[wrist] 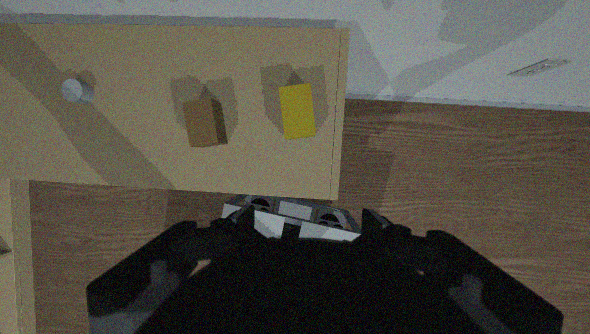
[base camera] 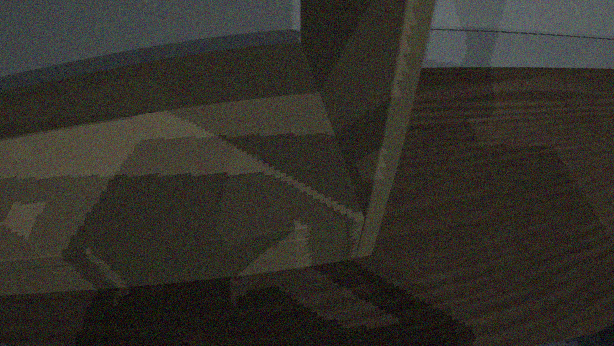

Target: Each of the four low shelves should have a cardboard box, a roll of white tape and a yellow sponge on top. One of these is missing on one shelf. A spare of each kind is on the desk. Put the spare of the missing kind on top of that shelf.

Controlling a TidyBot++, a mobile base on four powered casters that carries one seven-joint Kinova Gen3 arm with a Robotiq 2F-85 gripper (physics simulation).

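Places are measured from the arm's base along level axes (x ahead, y left, z up), in centimetres.
Where they show: gripper, fingertip midpoint: (wrist: 307, 218).
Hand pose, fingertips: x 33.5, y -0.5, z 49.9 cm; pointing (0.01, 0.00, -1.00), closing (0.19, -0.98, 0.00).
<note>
Each offset is from my fingertips to the top centre of the thing. "spot": to the spot under its first point. Level surfaces: height alone.
The desk {dz -28.6 cm} (wrist: 260, 167), in pale wood, spans the upper left of the wrist view. On it, from left to right, are a roll of white tape {dx +7.8, dy +54.6, dz -26.2 cm} (wrist: 72, 90), a brown cardboard box {dx +6.5, dy +23.2, dz -23.6 cm} (wrist: 201, 123) and a yellow sponge {dx +12.6, dy +4.6, dz -24.1 cm} (wrist: 298, 112) near the desk's right edge. My gripper (wrist: 307, 218) is open and empty. It is above the floor side of the desk's near edge, with all three things ahead of its fingers in the wrist view. No low shelf can be made out in either view.
Part of the robot's base (wrist: 295, 210) shows between the fingers, close to the desk's near edge. Another pale wooden piece {spot: dx -84.9, dy +150.5, dz -85.5 cm} (wrist: 22, 250) is at the lower left. Wooden floor {dz -89.6 cm} (wrist: 475, 175) (base camera: 500, 225) lies at the right. An upright pale panel edge (base camera: 395, 125) stands in the dark base camera view.
</note>
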